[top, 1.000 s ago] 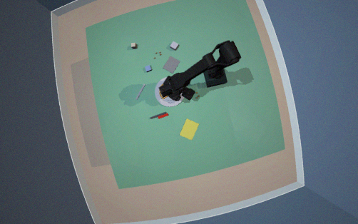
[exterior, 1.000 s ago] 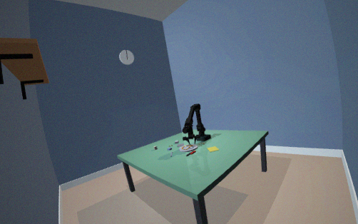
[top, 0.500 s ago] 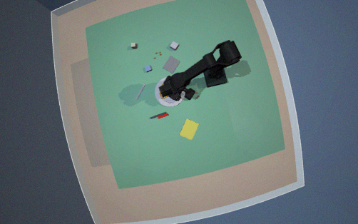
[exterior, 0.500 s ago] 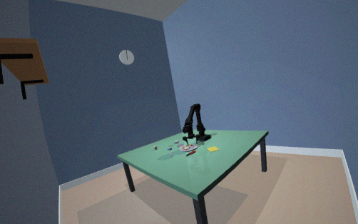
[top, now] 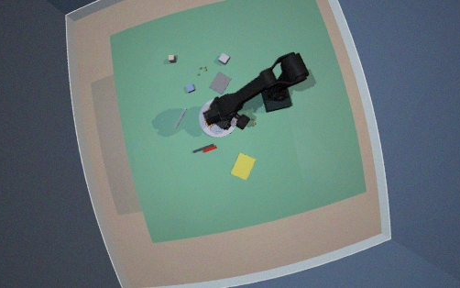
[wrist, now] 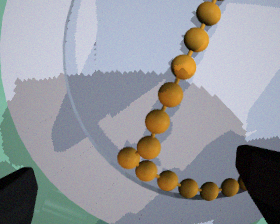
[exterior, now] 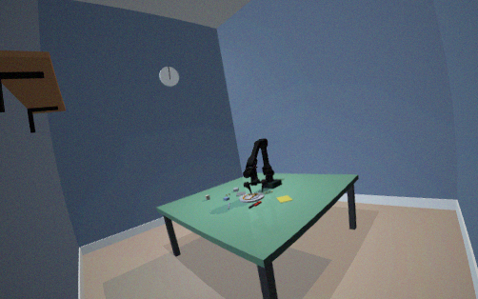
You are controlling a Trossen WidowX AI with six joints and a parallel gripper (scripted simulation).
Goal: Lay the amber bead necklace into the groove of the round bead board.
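Now: the round grey bead board 60 mm ahead of my gripper tip, 10 mm to the left of it and 10 mm below it. Round my gripper tip: blue block 200 mm ahead, 160 mm to the right, 10 mm below; then red-handled tool 130 mm ahead, 160 mm to the left, 20 mm below; then grey plate 50 mm ahead, 180 mm to the right, 20 mm below.
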